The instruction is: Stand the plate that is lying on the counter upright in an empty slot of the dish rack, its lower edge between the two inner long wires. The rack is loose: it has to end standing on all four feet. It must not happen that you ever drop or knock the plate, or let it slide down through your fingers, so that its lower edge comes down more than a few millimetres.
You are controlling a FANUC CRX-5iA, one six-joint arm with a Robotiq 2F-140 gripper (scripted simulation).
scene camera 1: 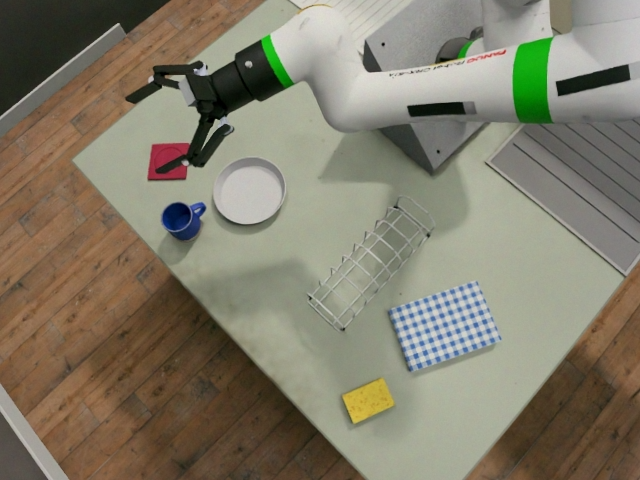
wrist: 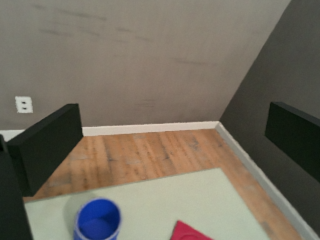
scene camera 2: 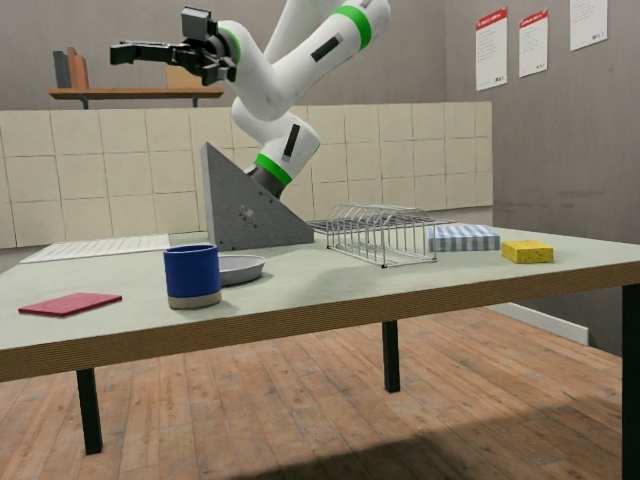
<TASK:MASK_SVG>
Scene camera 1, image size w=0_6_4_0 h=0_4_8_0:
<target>my gripper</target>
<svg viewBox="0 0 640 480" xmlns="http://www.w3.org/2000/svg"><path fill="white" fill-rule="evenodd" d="M234 60L210 75L207 73L208 66L200 60L191 64L154 66L154 75L149 78L149 83L125 97L127 102L137 104L161 90L162 86L180 90L178 86L179 81L167 79L165 76L185 75L186 73L207 76L212 81L219 97L216 102L212 102L214 109L210 112L199 112L199 108L196 107L198 114L201 116L186 155L183 154L155 169L156 174L166 174L181 165L193 165L197 168L203 168L225 137L234 131L234 127L230 125L226 118L228 114L256 100L243 83ZM220 120L218 129L203 147L215 120Z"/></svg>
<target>blue mug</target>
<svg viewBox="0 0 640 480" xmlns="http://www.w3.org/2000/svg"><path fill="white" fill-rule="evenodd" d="M170 203L161 213L162 226L179 241L189 242L196 239L202 231L202 221L199 217L206 211L205 204L199 202L189 206L179 201Z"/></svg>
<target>yellow sponge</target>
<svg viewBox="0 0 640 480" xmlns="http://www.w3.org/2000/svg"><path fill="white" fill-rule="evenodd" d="M383 378L342 395L354 424L395 405Z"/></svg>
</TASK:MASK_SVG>
